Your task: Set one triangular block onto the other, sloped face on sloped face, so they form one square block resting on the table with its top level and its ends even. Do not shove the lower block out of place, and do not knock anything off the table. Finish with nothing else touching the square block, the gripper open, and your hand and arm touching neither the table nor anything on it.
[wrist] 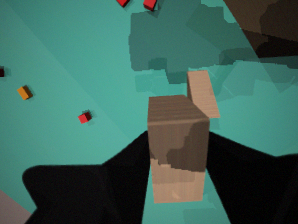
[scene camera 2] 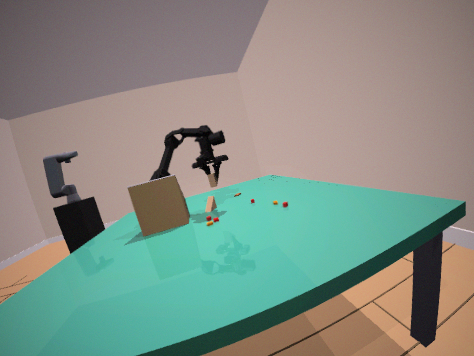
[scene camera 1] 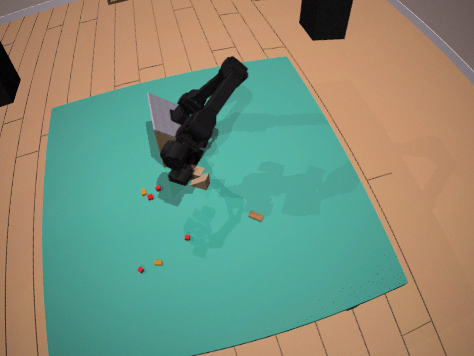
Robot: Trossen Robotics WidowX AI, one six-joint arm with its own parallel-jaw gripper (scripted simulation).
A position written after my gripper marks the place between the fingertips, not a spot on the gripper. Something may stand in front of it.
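Observation:
In scene camera 1 my gripper (scene camera 1: 191, 173) is in view. The wrist view shows my gripper (wrist: 172, 134) as well, and my gripper holds a tan triangular block (wrist: 178, 131). Another tan triangular block (wrist: 199, 88) is there too.

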